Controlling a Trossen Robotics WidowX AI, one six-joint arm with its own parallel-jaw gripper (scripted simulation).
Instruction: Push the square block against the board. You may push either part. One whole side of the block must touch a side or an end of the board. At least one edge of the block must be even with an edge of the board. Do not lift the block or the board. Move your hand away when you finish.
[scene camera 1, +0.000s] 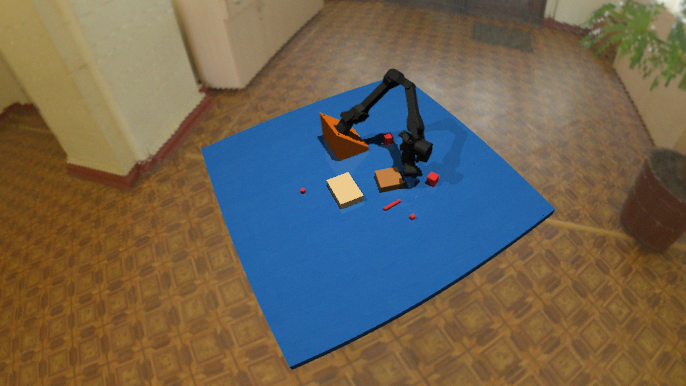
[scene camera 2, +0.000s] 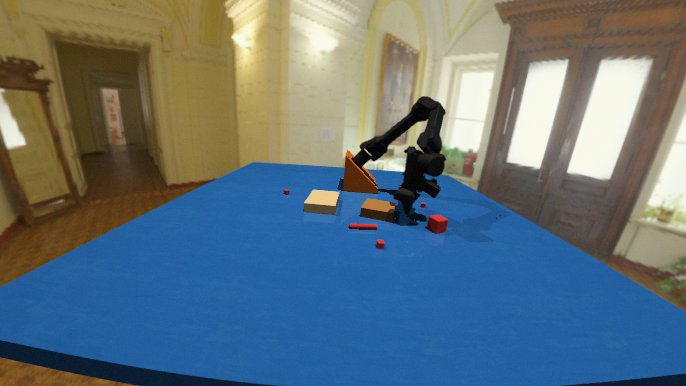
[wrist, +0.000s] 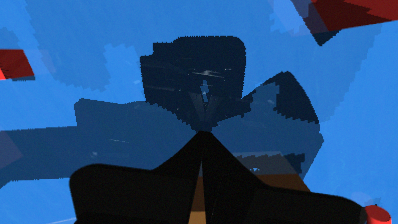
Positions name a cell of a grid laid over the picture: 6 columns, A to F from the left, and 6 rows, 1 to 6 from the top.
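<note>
Through scene camera 1 I can see a tan board (scene camera 1: D3). In scene camera 2 there is the tan board (scene camera 2: C4) again, together with my gripper (scene camera 2: D4), which is shut and holds nothing. The wrist view shows me my gripper (wrist: D4) too, while the tan board is out of frame in the wrist view.
</note>
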